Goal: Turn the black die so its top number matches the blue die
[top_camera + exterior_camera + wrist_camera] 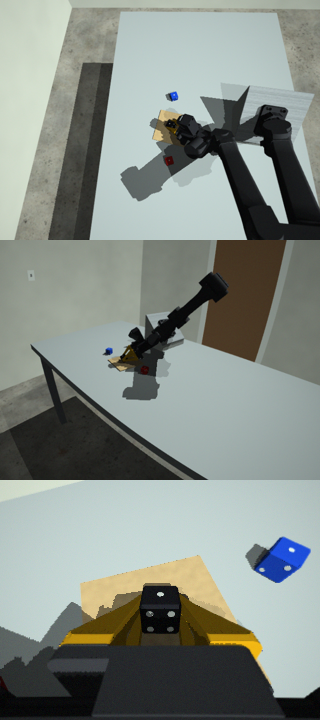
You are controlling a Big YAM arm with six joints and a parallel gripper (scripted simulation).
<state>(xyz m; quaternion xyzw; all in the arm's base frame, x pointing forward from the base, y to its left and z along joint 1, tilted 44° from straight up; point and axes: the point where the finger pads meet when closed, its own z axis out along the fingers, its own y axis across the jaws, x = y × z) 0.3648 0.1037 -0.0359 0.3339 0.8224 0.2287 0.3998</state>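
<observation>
The black die lies right at my hand. Round my hand: red die (150 mm to the left, 20 mm behind, 10 mm below); then blue die (140 mm to the right, 10 mm below, 10 mm ahead); then tan mat (20 mm below, 10 mm behind).
</observation>
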